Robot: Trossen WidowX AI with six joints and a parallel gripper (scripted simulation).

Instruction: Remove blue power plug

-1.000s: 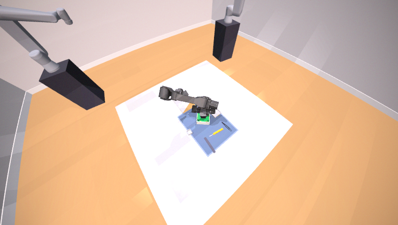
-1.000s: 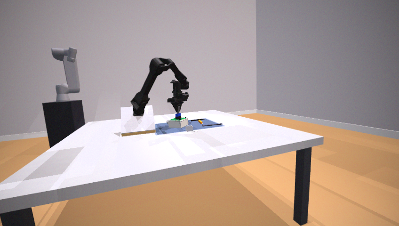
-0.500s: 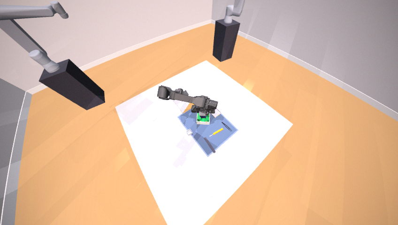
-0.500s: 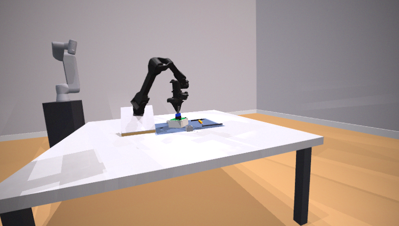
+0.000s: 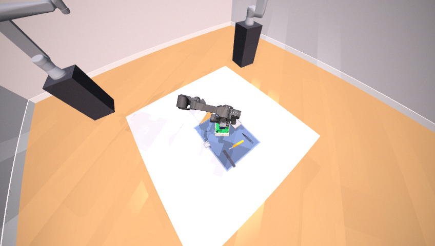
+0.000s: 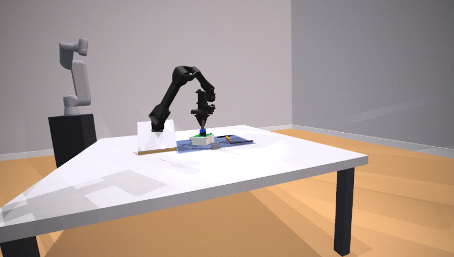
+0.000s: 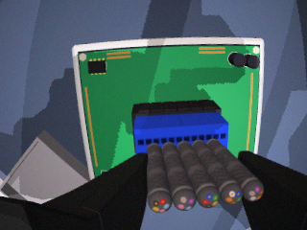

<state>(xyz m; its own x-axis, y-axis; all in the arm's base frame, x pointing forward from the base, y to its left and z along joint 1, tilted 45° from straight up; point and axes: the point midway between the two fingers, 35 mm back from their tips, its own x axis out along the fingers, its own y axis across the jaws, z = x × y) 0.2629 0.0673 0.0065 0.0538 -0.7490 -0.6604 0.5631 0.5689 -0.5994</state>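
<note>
My gripper tip is 20 mm above the blue power plug. Round my gripper tip: blue mat: 110 mm below, 50 mm ahead, 10 mm to the left; then dark bar: 230 mm ahead, 110 mm below, 70 mm to the right.
</note>
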